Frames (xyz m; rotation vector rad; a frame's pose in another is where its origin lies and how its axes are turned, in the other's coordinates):
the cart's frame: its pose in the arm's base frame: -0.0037 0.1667 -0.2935 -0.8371 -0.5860 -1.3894
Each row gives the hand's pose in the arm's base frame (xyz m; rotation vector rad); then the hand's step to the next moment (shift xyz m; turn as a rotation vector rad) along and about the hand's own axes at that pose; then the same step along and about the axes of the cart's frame.
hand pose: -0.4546 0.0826 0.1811 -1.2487 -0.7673 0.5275
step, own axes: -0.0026 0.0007 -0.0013 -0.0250 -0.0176 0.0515
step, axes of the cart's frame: 0.0003 -0.0004 -0.0029 0.0013 -0.0586 0.0122
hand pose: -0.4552 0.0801 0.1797 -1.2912 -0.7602 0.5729
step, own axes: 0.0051 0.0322 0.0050 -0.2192 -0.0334 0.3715
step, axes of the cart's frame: -0.0317 0.0053 -0.0072 -0.0644 -0.4274 0.0188
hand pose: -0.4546 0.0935 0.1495 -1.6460 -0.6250 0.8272
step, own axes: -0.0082 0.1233 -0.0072 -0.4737 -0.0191 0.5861
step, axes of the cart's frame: -0.0696 0.0178 -0.1008 -0.0534 -0.7488 -0.0683
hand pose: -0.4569 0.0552 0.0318 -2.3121 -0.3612 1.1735
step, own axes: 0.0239 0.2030 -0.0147 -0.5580 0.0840 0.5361
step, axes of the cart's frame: 0.0058 0.0495 -0.1988 0.0489 -0.7587 -0.1666
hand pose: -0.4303 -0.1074 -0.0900 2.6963 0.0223 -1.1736
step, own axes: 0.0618 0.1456 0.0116 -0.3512 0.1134 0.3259
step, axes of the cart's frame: 0.0748 0.0543 -0.1289 0.0815 -0.4656 -0.1378
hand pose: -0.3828 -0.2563 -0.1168 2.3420 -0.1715 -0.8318
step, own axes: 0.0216 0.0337 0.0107 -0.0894 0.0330 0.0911
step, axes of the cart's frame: 0.0276 0.0136 -0.0278 0.0229 -0.1225 -0.0430
